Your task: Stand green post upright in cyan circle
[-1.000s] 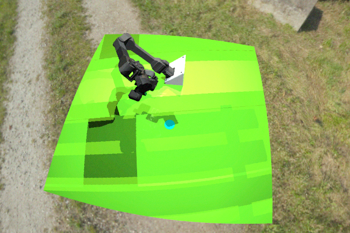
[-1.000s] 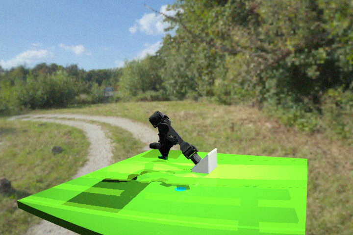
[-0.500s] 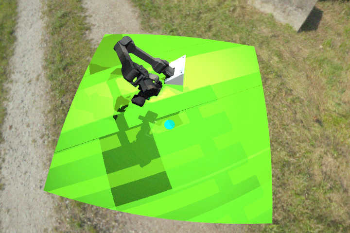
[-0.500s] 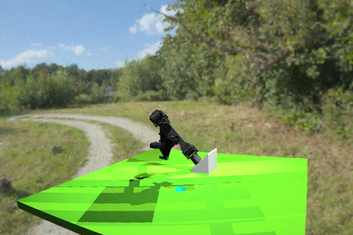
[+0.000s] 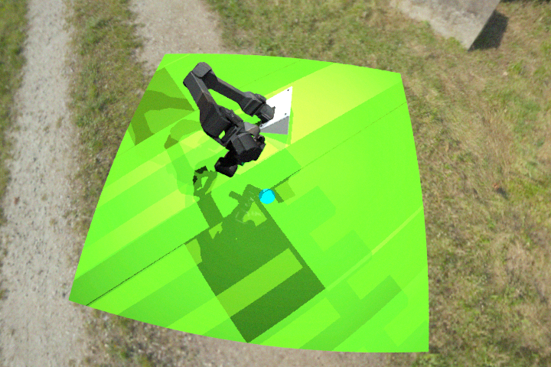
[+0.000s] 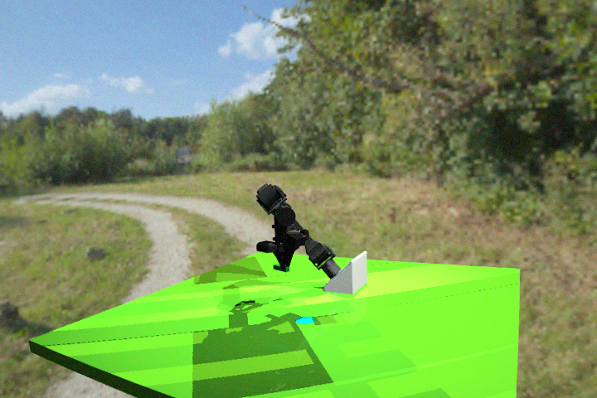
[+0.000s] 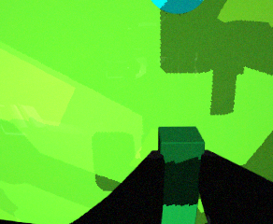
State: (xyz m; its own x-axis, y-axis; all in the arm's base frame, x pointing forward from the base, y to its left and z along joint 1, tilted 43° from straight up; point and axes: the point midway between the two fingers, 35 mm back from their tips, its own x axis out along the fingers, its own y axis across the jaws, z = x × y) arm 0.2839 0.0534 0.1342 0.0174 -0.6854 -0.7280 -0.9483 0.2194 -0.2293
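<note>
Now: gripper tip 5 cm short of the cyan circle, 9 cm to the right of it and 15 cm above it. Also, from my gripper tip: green post (1 cm behind, 2 cm to the right).
</note>
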